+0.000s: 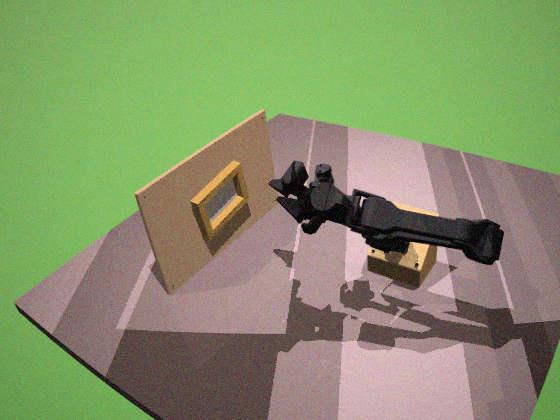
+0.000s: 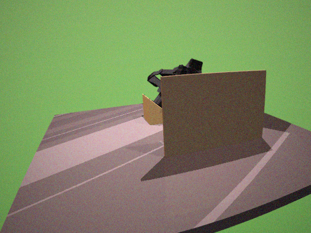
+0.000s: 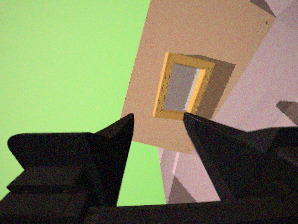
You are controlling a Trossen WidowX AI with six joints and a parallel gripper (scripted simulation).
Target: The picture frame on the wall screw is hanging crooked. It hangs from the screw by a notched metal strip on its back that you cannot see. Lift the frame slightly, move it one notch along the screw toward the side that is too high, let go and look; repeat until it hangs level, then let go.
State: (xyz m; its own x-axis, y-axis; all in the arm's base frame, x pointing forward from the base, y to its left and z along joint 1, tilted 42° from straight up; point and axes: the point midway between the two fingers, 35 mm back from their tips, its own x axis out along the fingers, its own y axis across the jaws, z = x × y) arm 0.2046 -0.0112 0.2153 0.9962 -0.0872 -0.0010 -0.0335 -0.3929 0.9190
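Now: gripper tip 20 cm short of the picture frame, 9 cm above it and 2 cm to the left of it. The rest, counted from my gripper tip: tan wall panel: 21 cm ahead, 9 cm below, 3 cm to the right.
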